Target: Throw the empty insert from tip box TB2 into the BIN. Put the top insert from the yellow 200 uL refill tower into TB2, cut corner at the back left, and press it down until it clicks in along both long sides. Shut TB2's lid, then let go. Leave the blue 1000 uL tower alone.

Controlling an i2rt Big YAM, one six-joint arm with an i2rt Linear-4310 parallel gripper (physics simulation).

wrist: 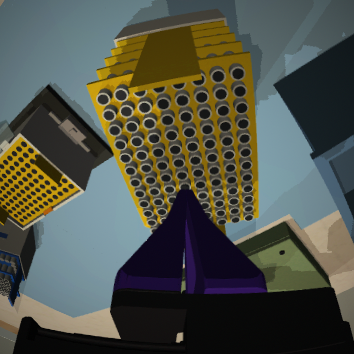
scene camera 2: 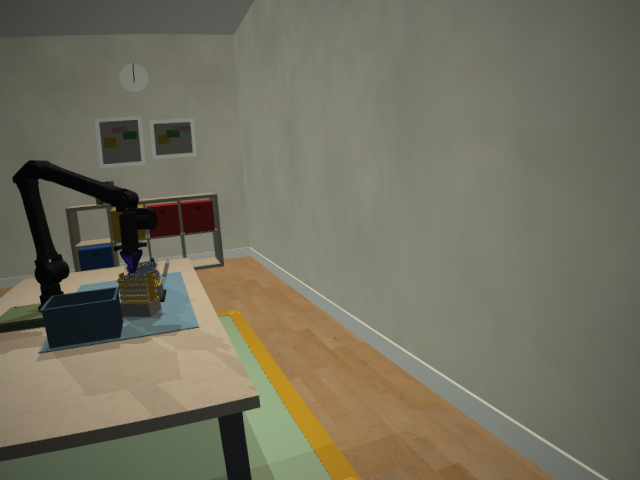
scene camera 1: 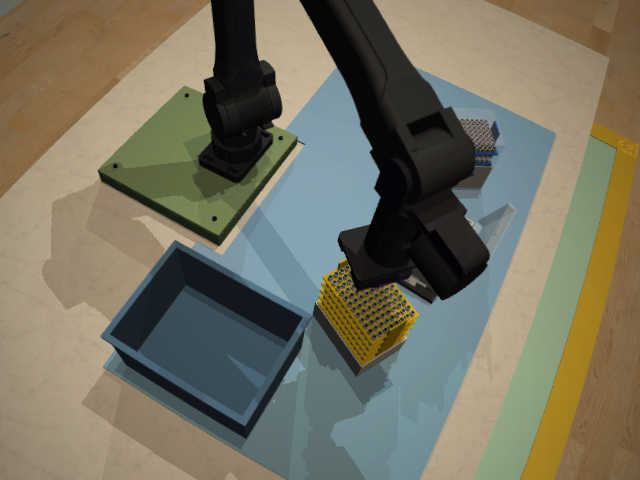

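Observation:
The yellow 200 uL refill tower (scene camera 1: pixel 369 310) (scene camera 2: pixel 135 291) (wrist: pixel 185 117) stands upright, its top insert full of tips. My gripper (scene camera 2: pixel 132 270) (wrist: pixel 184 197) is shut and empty. Its purple fingertips are together, close above the tower's top in scene camera 2; contact cannot be told. In scene camera 1 the arm hides the fingers. Tip box TB2 (wrist: pixel 65 142) is open beside the tower, with a yellow insert (wrist: pixel 30 187) with empty holes in it. Its clear lid (scene camera 1: pixel 500 227) stands raised. The BIN (scene camera 1: pixel 180 395) (scene camera 2: pixel 82 326) (wrist: pixel 320 100) is on the tower's other side; its visible inside looks empty.
The blue 1000 uL tower (scene camera 1: pixel 478 136) (wrist: pixel 9 275) stands beyond TB2. The green base plate (scene camera 1: pixel 149 139) (scene camera 2: pixel 20 316) (wrist: pixel 295 260) carries the arm. The BIN's high wall is close to the yellow tower. TB2's raised lid is near the blue mat's edge.

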